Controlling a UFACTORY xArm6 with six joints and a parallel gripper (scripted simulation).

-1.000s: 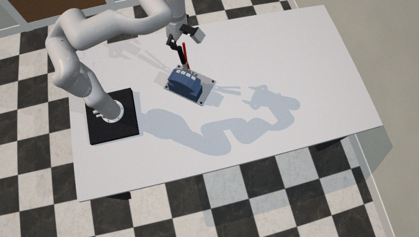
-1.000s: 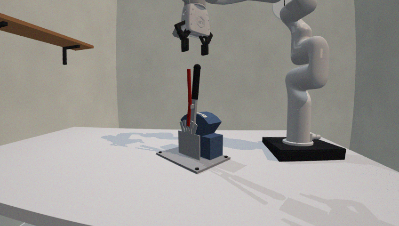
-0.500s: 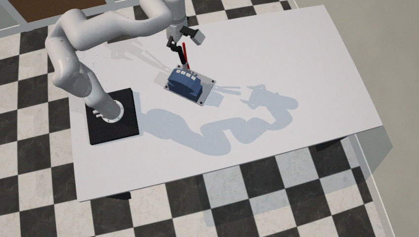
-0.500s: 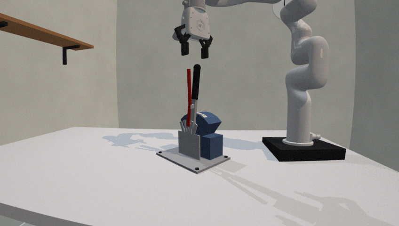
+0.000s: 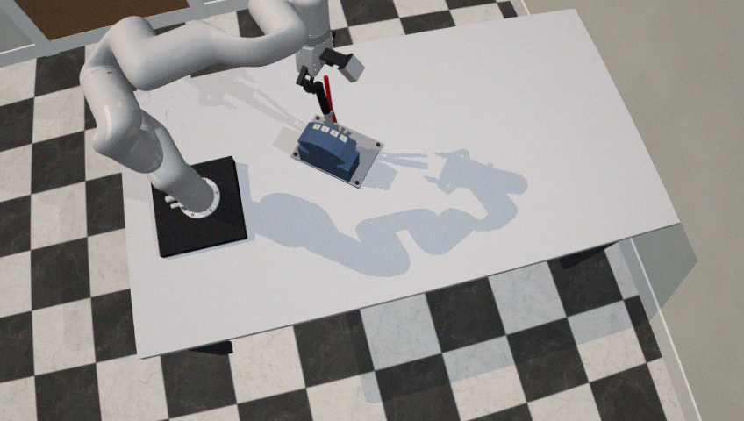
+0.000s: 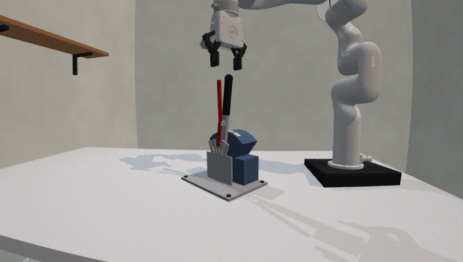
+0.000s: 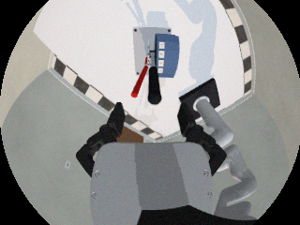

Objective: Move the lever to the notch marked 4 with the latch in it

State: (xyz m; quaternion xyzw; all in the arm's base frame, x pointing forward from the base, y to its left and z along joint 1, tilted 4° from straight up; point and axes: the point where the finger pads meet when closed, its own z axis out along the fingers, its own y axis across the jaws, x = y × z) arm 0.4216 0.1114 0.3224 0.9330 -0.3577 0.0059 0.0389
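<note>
The red bar lies 2 cm ahead of my hand and 17 cm below it.
</note>
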